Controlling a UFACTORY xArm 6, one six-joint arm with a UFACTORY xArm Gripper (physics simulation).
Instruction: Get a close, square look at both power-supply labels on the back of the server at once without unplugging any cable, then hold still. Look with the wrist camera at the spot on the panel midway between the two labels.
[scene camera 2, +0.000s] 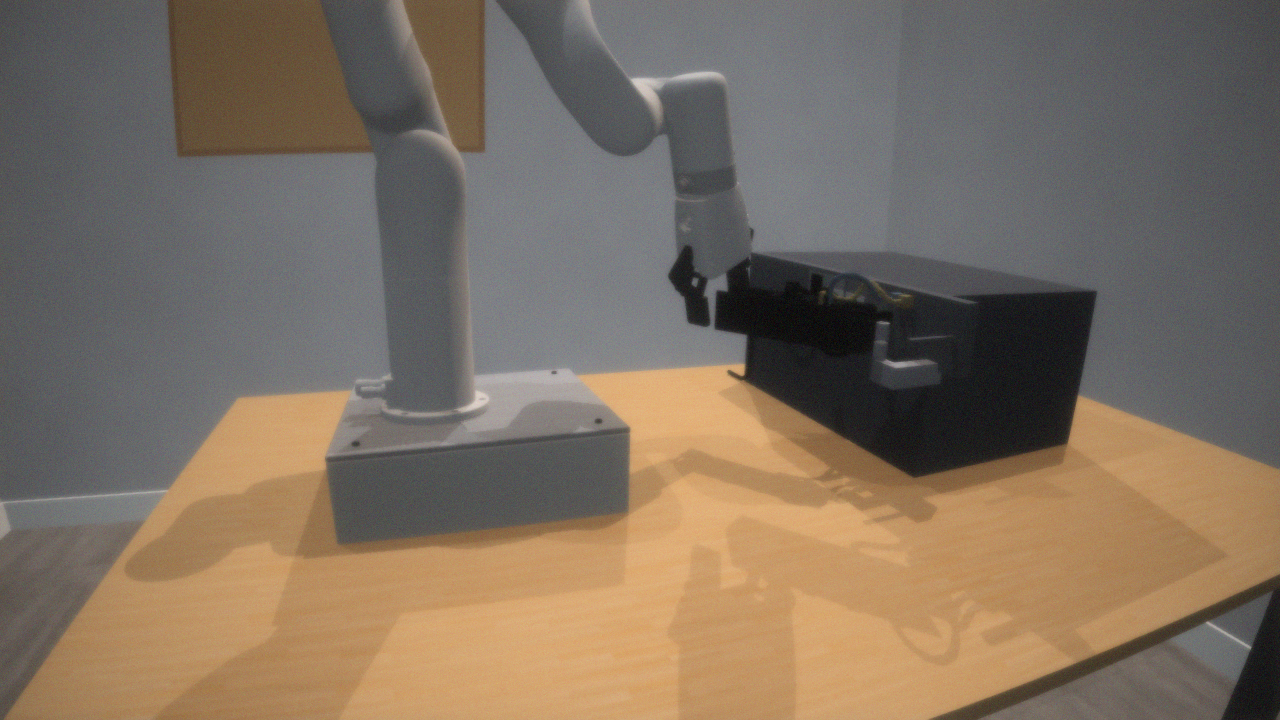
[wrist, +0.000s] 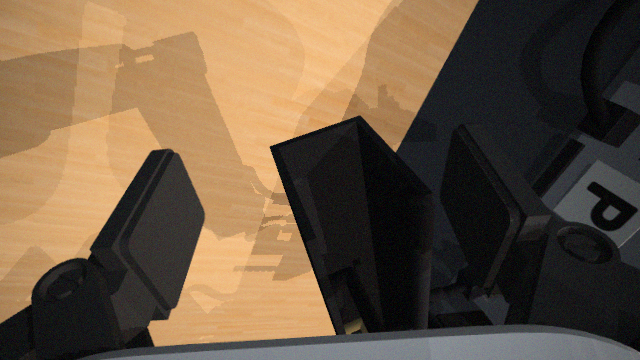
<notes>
In view: the gripper (scene camera 2: 719, 309) and a black server (scene camera 2: 987, 365).
The gripper shows as well in the wrist view (wrist: 317, 172). The black server also shows in the wrist view (wrist: 550, 89).
</notes>
